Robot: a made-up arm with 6 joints.
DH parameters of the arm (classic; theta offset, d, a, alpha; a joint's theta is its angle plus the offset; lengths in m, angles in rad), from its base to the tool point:
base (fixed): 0 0.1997 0 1.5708
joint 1: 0 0.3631 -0.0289 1.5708
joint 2: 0 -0.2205 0.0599 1.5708
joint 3: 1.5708 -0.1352 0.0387 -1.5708
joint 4: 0 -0.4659 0.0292 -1.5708
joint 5: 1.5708 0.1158 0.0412 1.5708
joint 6: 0.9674 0 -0.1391 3.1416
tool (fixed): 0.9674 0.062 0 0
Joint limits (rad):
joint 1: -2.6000..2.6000
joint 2: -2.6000..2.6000
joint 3: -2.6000..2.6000
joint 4: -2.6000..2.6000
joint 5: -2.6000..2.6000
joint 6: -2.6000..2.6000
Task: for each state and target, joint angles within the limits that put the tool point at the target. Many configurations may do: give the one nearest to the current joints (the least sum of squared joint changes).
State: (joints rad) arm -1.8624 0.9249 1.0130 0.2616 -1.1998 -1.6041
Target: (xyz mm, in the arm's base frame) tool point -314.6 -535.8 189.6
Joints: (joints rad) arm -1.1546 0.8912 1.7567 0.7615 -1.3023 -1.1089
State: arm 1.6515 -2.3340 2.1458 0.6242 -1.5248 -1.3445
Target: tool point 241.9 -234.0 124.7
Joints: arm 1.2076 -2.5341 1.8625 0.9959 -0.9521 -1.0429
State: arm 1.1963 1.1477 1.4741 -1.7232 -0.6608 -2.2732
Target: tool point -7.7 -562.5 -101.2
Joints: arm 0.5060 1.0397 0.9661 -1.4760 -0.3677 -1.6129
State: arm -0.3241 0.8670 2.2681 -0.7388 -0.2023 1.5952
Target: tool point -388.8 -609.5 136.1
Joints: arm -0.5125 -0.1236 2.2223 -0.7865 0.2938 1.5257
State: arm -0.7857 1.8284 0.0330 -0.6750 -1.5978 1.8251
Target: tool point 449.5 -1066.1 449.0
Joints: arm -1.2302 1.2918 -0.6966 -0.3056 -0.6511 2.3869
